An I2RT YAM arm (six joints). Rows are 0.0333 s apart.
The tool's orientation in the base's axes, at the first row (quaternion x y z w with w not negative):
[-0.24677 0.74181 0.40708 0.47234]
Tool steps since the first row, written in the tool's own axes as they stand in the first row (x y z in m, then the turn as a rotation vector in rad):
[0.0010 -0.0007 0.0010 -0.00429 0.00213 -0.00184]
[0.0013 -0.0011 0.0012 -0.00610 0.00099 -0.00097]
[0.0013 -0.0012 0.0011 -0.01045 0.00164 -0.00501]
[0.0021 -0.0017 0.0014 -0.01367 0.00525 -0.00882]
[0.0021 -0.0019 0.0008 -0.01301 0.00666 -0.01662]
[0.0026 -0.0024 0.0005 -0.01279 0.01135 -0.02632]
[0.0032 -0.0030 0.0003 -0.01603 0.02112 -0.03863]
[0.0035 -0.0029 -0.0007 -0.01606 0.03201 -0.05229]
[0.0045 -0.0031 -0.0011 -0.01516 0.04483 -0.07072]
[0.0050 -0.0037 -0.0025 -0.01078 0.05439 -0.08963]
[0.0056 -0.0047 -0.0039 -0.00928 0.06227 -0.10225]
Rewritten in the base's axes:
[0.0006 0.0005 -0.0014 -0.00067 -0.00045 0.00507]
[0.0009 0.0004 -0.0018 0.00141 -0.00038 0.00608]
[0.0009 0.0003 -0.0019 0.00078 -0.00349 0.01114]
[0.0011 0.0003 -0.0028 -0.00244 -0.00476 0.01623]
[0.0009 -0.0003 -0.0028 -0.00769 -0.01051 0.01790]
[0.0009 -0.0008 -0.0033 -0.01615 -0.01606 0.02159]
[0.0010 -0.0013 -0.0041 -0.02824 -0.02108 0.03088]
[0.0003 -0.0021 -0.0041 -0.04323 -0.02656 0.03798]
[-0.0002 -0.0025 -0.0050 -0.06245 -0.03497 0.04602]
[-0.0006 -0.0040 -0.0053 -0.08098 -0.04549 0.04982]
[-0.0008 -0.0057 -0.0059 -0.09385 -0.05171 0.05420]

